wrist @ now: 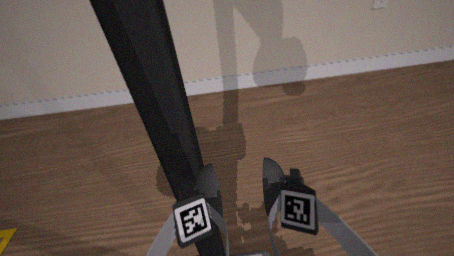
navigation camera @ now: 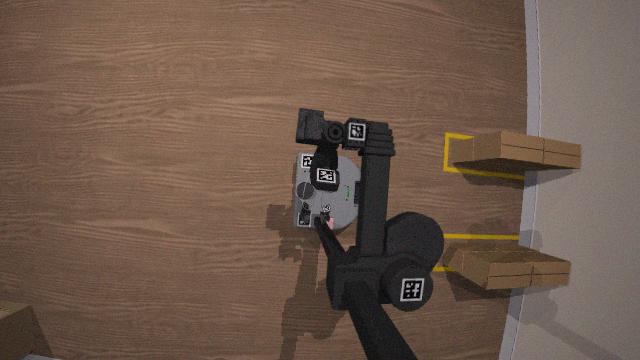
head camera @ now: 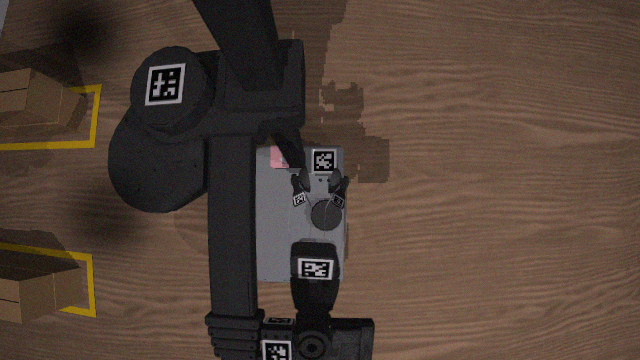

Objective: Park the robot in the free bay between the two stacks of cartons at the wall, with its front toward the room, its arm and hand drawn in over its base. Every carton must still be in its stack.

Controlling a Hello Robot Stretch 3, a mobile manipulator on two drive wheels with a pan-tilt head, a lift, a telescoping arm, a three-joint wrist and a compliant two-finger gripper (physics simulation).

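Frame: origin at the robot's base, x ahead, y left, z up, level; millimetres.
Where they show: gripper, between the fingertips: (wrist: 239,179) (navigation camera: 313,222) (head camera: 320,169); robot's base, origin of its link: (head camera: 323,215).
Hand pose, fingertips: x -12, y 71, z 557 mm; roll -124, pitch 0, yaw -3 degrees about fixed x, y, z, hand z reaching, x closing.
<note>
Each offset is from my fingertips to the top centre of the thing. "spot": to the spot under its first point.
The robot's base (head camera: 272,240) (navigation camera: 345,170) is outside the bay, on its room side. Its rounded end faces the wall (navigation camera: 590,100) (wrist: 350,30); its straight end with the dark disc faces the room. Two carton stacks stand at the wall, apart from the base: one stack (head camera: 30,295) (navigation camera: 522,150) and the other stack @(dy +249, dx -920, dz -196 mm) (head camera: 30,100) (navigation camera: 515,272), nearer the mast. Both look upright; the head view cuts off their far ends. The arm (head camera: 232,225) (navigation camera: 375,200) is drawn in. My gripper (head camera: 319,181) (navigation camera: 315,211) (wrist: 239,179) is open and empty, folded back over the base.
Yellow floor outlines @(spot: dy +226, dx -760, dz -556 mm) (head camera: 93,120) (navigation camera: 446,152) (wrist: 6,240) surround the stacks, with the bay between them. Another carton (navigation camera: 15,325) stands in the navigation view's lower left corner. The wrist joint (head camera: 311,347) (navigation camera: 335,132) appears beyond the base's side edge. A white baseboard (navigation camera: 533,75) runs along the wall.
</note>
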